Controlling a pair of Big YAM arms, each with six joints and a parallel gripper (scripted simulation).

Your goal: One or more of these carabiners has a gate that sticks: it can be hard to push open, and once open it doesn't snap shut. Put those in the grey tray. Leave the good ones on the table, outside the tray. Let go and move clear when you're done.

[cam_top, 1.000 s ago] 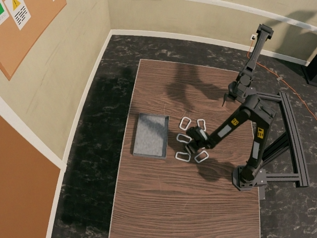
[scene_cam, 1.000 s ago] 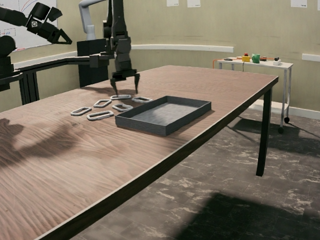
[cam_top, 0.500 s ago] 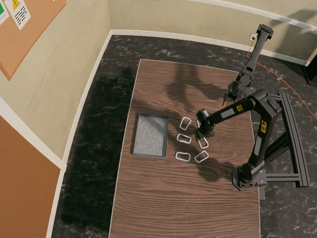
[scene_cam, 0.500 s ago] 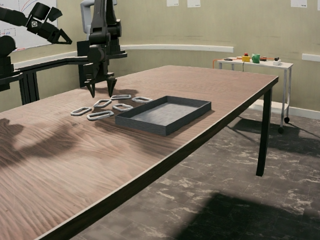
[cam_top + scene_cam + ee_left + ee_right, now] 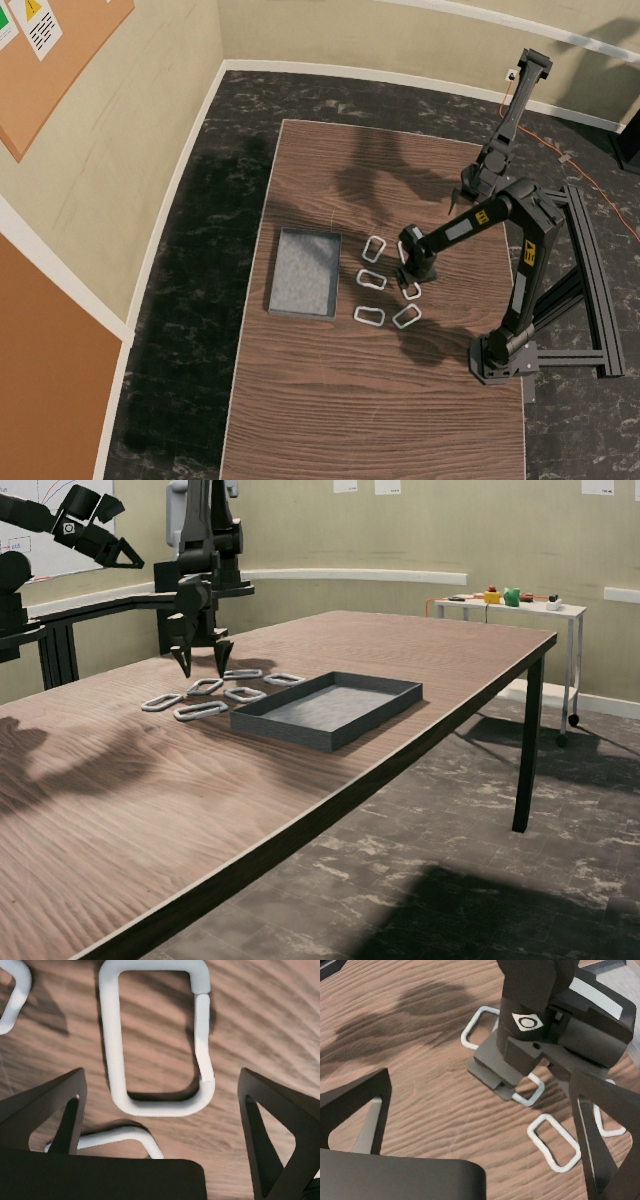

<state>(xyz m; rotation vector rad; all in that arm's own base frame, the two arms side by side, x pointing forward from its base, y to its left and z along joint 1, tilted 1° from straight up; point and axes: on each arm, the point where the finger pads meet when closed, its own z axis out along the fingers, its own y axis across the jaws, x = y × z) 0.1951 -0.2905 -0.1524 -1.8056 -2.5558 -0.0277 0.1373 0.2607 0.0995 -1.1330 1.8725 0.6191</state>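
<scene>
The grey tray is 340 mm ahead of my left hand and 20 mm below it.
</scene>
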